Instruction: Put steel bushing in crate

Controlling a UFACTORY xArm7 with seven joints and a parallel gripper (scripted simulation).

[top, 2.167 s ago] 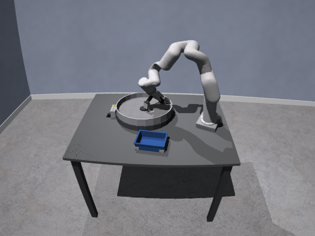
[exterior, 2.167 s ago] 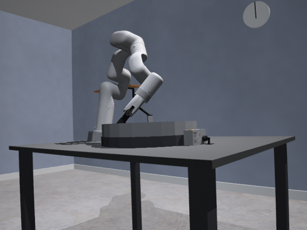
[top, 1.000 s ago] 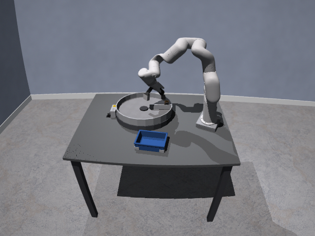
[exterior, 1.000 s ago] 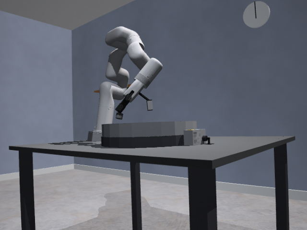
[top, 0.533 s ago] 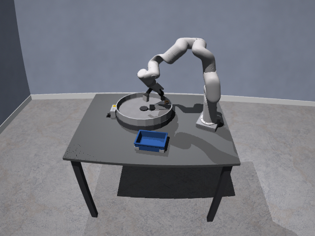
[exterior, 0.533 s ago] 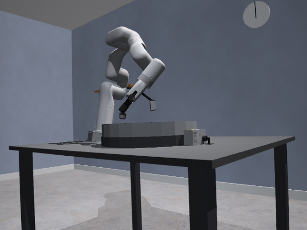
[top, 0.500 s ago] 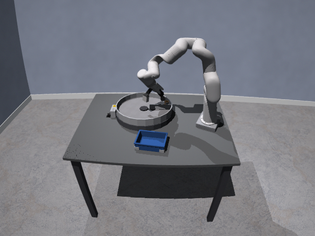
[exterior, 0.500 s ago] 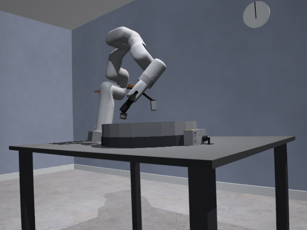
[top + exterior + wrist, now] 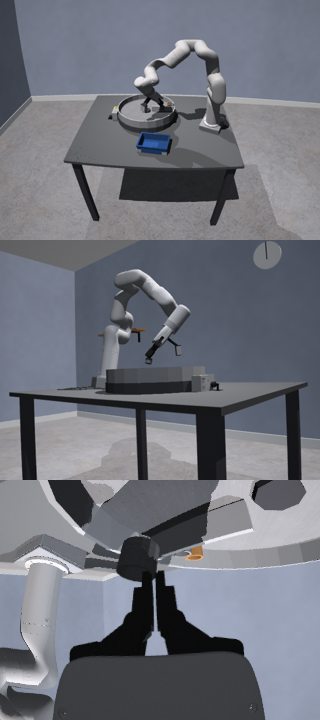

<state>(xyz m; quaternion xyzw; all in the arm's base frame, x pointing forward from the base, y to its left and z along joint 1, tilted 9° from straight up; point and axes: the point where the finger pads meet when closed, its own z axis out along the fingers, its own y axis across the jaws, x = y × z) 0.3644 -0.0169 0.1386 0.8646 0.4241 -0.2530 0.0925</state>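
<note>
Right now the blue crate is 27 cm to the left of my hand and 14 cm below it. Also, from my hand: round turning table 12 cm ahead, 11 cm below, 7 cm to the right.
</note>
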